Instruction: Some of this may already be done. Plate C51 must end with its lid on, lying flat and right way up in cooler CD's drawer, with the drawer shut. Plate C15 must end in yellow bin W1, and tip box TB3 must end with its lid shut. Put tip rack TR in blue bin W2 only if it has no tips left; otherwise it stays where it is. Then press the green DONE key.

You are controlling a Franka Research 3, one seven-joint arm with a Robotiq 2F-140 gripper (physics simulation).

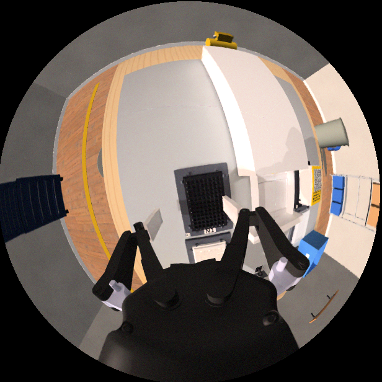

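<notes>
My gripper (191, 209) is open and empty, with its fingers apart over the near part of a black plate with a grid of square wells. The black plate (205, 200) lies flat on a dark nest (179, 176) labelled N1. A pale plate (210, 252) on the neighbouring nest is partly hidden by my gripper. The white cooler (265, 115) stands on the right, its drawer (279, 225) pulled out and no plate visible inside. A box with a yellow, hole-patterned top (316, 185) stands beyond the drawer. The blue bin (313, 247) is at the lower right. The yellow bin does not show.
The grey bench top (165, 120) has a wooden edge (111, 150) on the left. The cooler's side wall and the drawer's raised walls stand close to the right of the black plate. A dark small device (259, 270) shows partly behind my right finger. A grey-green bin (331, 134) stands beyond the bench.
</notes>
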